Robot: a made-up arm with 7 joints. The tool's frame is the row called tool.
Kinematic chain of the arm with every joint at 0, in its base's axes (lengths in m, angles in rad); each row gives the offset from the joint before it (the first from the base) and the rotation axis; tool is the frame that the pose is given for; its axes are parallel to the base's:
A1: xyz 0 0 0 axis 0 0.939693 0.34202
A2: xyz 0 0 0 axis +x
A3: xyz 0 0 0 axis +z
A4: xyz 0.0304 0 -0.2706 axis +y
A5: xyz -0.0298 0 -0.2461 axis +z
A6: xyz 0 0 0 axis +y
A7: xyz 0 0 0 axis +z
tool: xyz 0 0 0
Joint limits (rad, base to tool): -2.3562..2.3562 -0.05..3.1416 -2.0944..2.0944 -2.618..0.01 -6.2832..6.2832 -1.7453..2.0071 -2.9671..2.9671
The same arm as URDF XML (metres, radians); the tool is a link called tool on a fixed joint. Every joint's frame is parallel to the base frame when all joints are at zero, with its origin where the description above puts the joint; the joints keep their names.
<robot name="arm">
  <joint name="tool_joint" type="fixed">
    <parent link="link7"/>
    <child link="tool"/>
    <origin xyz="0 0 0" rpy="0 0 0"/>
  </joint>
  <joint name="A7" type="revolute">
    <parent link="link6"/>
    <child link="link7"/>
    <origin xyz="0 0 0" rpy="0 0 0"/>
    <axis xyz="0 0 1"/>
    <limit lower="-2.9671" upper="2.9671"/>
  </joint>
  <joint name="A6" type="revolute">
    <parent link="link5"/>
    <child link="link6"/>
    <origin xyz="0 0 0" rpy="0 0 0"/>
    <axis xyz="0 1 0"/>
    <limit lower="-1.7453" upper="2.0071"/>
  </joint>
  <joint name="A5" type="revolute">
    <parent link="link4"/>
    <child link="link5"/>
    <origin xyz="-0.0298 0 -0.2461" rpy="0 0 0"/>
    <axis xyz="0 0 1"/>
    <limit lower="-6.2832" upper="6.2832"/>
  </joint>
  <joint name="A4" type="revolute">
    <parent link="link3"/>
    <child link="link4"/>
    <origin xyz="0.0304 0 -0.2706" rpy="0 0 0"/>
    <axis xyz="0 1 0"/>
    <limit lower="-2.618" upper="0.01"/>
  </joint>
  <joint name="A3" type="revolute">
    <parent link="link2"/>
    <child link="link3"/>
    <origin xyz="0 0 0" rpy="0 0 0"/>
    <axis xyz="0 0 1"/>
    <limit lower="-2.0944" upper="2.0944"/>
  </joint>
  <joint name="A2" type="revolute">
    <parent link="link1"/>
    <child link="link2"/>
    <origin xyz="0 0 0" rpy="0 0 0"/>
    <axis xyz="1 0 0"/>
    <limit lower="-0.05" upper="3.1416"/>
  </joint>
  <joint name="A1" type="revolute">
    <parent link="base"/>
    <child link="link1"/>
    <origin xyz="0 0 0" rpy="0 0 0"/>
    <axis xyz="0 0.9397 0.342"/>
    <limit lower="-2.3562" upper="2.3562"/>
  </joint>
  <link name="base"/>
  <link name="link1"/>
  <link name="link2"/>
  <link name="link3"/>
  <link name="link4"/>
  <link name="link5"/>
  <link name="link6"/>
  <link name="link7"/>
  <link name="tool"/>
</robot>

